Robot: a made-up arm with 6 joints.
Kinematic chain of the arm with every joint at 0, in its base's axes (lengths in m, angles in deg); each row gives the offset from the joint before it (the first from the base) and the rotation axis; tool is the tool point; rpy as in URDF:
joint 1: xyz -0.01 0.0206 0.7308 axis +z
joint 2: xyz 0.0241 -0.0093 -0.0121 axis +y
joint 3: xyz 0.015 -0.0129 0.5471 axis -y
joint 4: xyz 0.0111 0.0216 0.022 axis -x
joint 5: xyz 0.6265 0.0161 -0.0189 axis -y
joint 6: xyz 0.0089 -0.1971 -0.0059 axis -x
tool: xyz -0.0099 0.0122 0.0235 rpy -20 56.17 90.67
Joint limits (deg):
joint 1: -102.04..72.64
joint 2: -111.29..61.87
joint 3: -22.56..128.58
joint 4: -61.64..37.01
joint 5: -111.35..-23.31
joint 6: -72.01..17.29
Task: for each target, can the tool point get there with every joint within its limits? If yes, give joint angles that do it. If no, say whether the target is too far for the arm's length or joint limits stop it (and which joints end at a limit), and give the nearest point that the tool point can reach.
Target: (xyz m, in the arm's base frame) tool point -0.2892 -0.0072 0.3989
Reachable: no: joint limits stop it (at a limit: joint 1, joint 2, joint 3, joint 5, joint 6) | nearest point -0.1901 -0.3727 0.3096 | short by 0.389 m
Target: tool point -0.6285 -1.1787 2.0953
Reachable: no: too far | nearest point -0.3476 -0.7773 1.6092 | short by 0.690 m
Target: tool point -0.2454 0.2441 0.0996
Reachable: no: joint limits stop it (at a limit: joint 2, joint 3, joint 4, joint 5) | nearest point -0.5276 0.5121 -0.0902 | short by 0.433 m
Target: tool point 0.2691 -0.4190 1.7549
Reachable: yes | joints -39.90 2.59 54.02 -11.61 -103.16 8.95
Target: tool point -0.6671 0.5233 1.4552
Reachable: yes | joints -49.62 -75.27 45.45 -12.16 -88.99 -29.65
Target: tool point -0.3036 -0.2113 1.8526
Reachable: yes | joints 12.13 -28.40 62.84 25.36 -32.35 -28.55
